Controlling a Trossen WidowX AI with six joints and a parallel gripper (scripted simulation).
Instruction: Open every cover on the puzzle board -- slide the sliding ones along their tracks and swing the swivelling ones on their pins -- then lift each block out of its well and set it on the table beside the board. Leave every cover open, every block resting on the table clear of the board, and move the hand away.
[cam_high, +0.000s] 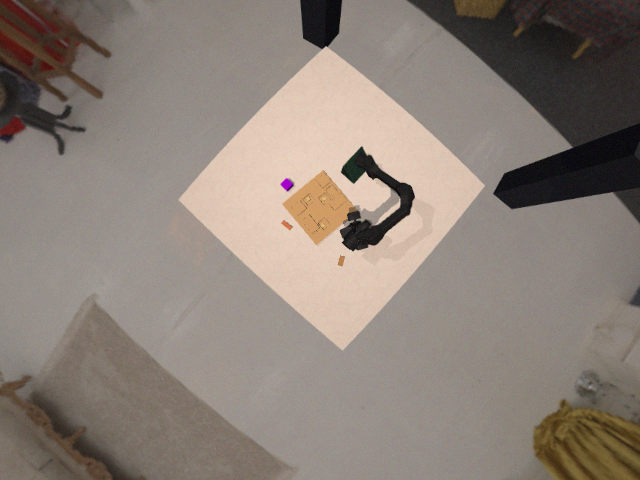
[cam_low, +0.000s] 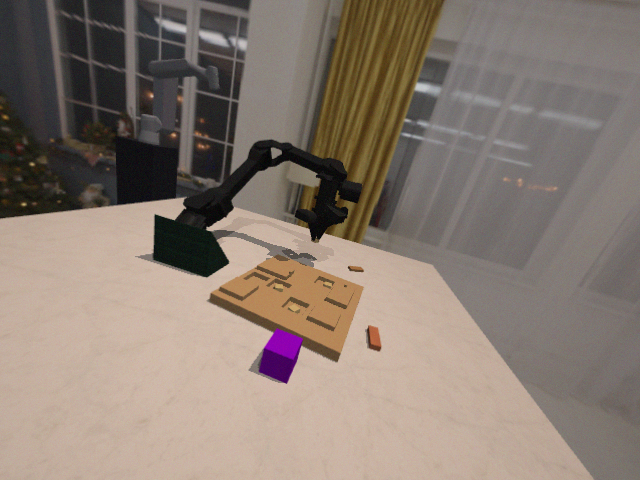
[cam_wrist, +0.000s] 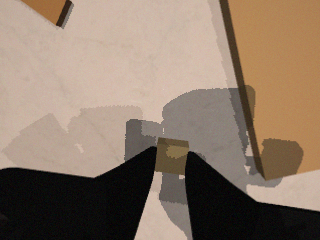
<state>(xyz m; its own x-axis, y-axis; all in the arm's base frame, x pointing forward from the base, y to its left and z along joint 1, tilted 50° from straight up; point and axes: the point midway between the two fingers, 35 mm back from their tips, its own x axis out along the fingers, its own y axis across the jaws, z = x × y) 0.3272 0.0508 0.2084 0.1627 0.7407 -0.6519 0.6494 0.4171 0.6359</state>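
Now: gripper tip 240 mm to the left of the tan puzzle board, 70 mm above it and 20 mm past it. From my gripper tip the other things lie so: purple cube: 450 mm to the right, 60 mm below, 10 mm behind; then orange block: 320 mm to the right, 180 mm ahead, 80 mm below.
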